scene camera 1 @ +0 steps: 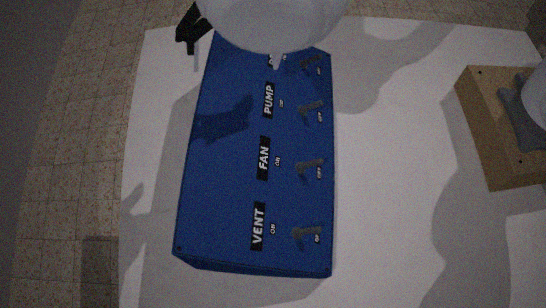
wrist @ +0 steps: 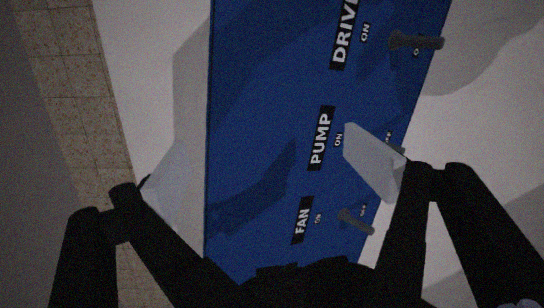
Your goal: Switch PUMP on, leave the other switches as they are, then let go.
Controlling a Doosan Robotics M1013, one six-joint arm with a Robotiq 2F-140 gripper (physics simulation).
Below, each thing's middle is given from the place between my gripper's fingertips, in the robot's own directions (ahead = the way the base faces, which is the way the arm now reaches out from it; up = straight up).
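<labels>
The blue switch panel (scene camera 1: 243, 196) is 13 cm below my hand, 8 cm to the left of it and 5 cm behind it.
</labels>
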